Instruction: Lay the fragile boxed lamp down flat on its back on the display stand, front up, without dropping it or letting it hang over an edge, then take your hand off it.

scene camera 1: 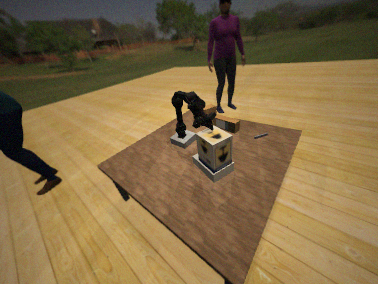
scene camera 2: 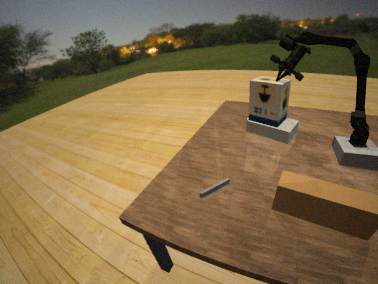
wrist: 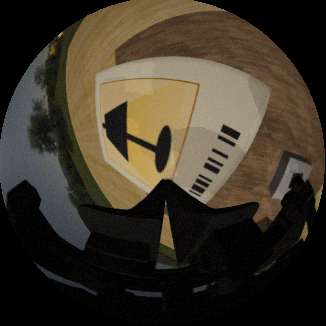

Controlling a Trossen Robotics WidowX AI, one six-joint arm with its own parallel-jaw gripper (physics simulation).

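Pixels of known places: gripper, fingertip midpoint: (scene camera 1: 212, 129) (scene camera 2: 276, 81) (wrist: 165, 182); arm's base at its link origin: (scene camera 1: 182, 136) (scene camera 2: 357, 144) (wrist: 295, 180).
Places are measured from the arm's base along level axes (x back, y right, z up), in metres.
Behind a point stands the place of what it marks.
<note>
The boxed lamp (scene camera 1: 215, 149) @[x -0.467, y 0.320, z 0.192 m] (scene camera 2: 269, 101) @[x -0.428, y 0.147, z 0.135 m] (wrist: 215, 100) @[x -0.344, y 0.244, z 0.230 m] is a white box with lamp pictures and a dark blue band along its lower edge. It stands on the pale display stand (scene camera 1: 224, 173) @[x -0.503, y 0.270, z -0.036 m] (scene camera 2: 270, 131) @[x -0.411, y 0.121, z -0.023 m], with a picture and bar marks on its upward face. In scene camera 2 its left side is close to the stand's left edge. My gripper (scene camera 1: 212, 128) @[x -0.396, y 0.181, z 0.233 m] (scene camera 2: 278, 79) @[x -0.396, y 0.181, z 0.233 m] (wrist: 165, 182) @[x -0.396, y 0.181, z 0.233 m] points down at the box's top, near the edge on the arm's side. Its fingers are shut with nothing between them. Whether the tips touch the box is unclear.
The arm's base block (scene camera 1: 183, 140) @[x -0.047, y 0.053, z -0.006 m] (scene camera 2: 356, 154) @[x -0.050, y -0.091, z -0.001 m] (wrist: 289, 176) @[x -0.047, y 0.017, z -0.003 m] stands beside the stand. A brown block (scene camera 1: 229, 124) @[x -0.355, y -0.304, z 0.016 m] (scene camera 2: 325, 204) @[x -0.300, y -0.406, z 0.026 m] and a thin grey bar (scene camera 1: 261, 135) @[x -0.644, y -0.300, z -0.051 m] (scene camera 2: 215, 187) @[x -0.639, y -0.305, z -0.048 m] lie on the brown table (scene camera 1: 240, 210) @[x -0.659, y 0.468, z -0.066 m] (scene camera 2: 175, 210) @[x -0.755, y -0.423, z -0.066 m]. Two people stand off the table.
</note>
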